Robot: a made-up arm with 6 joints. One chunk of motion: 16 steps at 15 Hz.
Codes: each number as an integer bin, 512 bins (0 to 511) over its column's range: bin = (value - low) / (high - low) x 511, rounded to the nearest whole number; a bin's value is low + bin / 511 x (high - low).
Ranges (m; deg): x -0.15..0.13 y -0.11..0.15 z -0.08..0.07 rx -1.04..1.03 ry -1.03..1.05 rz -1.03..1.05
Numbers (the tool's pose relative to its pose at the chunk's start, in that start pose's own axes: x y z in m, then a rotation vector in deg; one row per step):
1: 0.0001 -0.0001 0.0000 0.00 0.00 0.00
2: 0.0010 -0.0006 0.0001 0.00 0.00 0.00
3: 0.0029 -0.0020 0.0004 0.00 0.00 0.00
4: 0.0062 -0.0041 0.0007 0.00 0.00 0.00
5: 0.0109 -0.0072 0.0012 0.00 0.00 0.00
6: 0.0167 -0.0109 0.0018 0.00 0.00 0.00
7: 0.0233 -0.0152 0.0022 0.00 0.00 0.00
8: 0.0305 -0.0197 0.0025 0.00 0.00 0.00
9: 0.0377 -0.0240 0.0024 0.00 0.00 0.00
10: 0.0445 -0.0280 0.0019 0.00 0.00 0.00
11: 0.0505 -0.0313 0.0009 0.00 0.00 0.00
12: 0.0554 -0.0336 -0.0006 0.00 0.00 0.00
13: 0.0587 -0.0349 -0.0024 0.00 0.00 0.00
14: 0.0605 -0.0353 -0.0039 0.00 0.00 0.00
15: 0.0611 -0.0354 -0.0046 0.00 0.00 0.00
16: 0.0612 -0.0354 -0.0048 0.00 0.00 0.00
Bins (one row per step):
1: 274 216 273 257 253 253
2: 276 215 273 257 253 253
3: 279 212 274 257 253 253
4: 285 208 275 257 253 253
5: 294 202 277 257 253 253
6: 304 195 279 257 253 253
7: 316 186 280 257 253 253
8: 329 177 281 257 253 253
9: 343 169 281 257 253 253
10: 355 161 279 257 253 253
11: 366 155 276 257 253 253
12: 375 150 270 257 253 253
13: 381 148 264 257 253 253
14: 384 147 259 257 253 253
15: 385 147 257 257 253 253
16: 385 147 256 257 253 253

